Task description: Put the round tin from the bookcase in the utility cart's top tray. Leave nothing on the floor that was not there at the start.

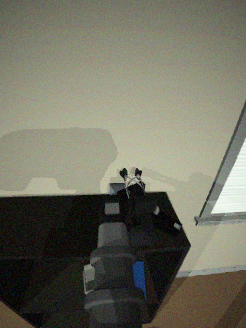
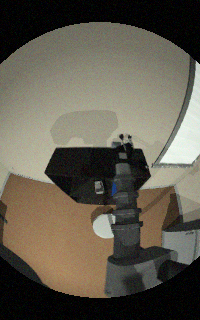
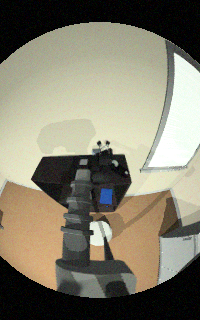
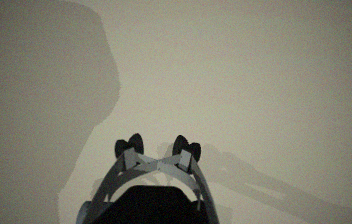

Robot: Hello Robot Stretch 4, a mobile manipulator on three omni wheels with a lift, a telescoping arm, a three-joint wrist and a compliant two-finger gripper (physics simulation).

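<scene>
My gripper (image 1: pixel 131 173) (image 2: pixel 125 136) (image 3: pixel 103 143) (image 4: pixel 158 146) is open, its fingertips apart with bare wall showing between them. It is at the back edge of the dark bookcase (image 1: pixel 50 215) (image 2: pixel 80 159) (image 3: pixel 55 170), in front of the wall. A small blue-grey thing (image 1: pixel 116 188) (image 2: pixel 116 144) (image 3: pixel 95 151), possibly the round tin, shows at the back edge of the bookcase top, just left of the gripper and partly hidden by it. I cannot tell its exact shape. The utility cart cannot be made out.
A dark tape dispenser (image 1: pixel 167 219) lies at the right of the bookcase top. A blue item (image 1: pixel 139 277) (image 3: pixel 106 196) and a pale box (image 1: pixel 88 279) (image 2: pixel 99 187) are inside the bookcase. A white round thing (image 2: pixel 103 226) (image 3: pixel 101 233) is in front. A grey cabinet (image 2: pixel 180 245) stands right.
</scene>
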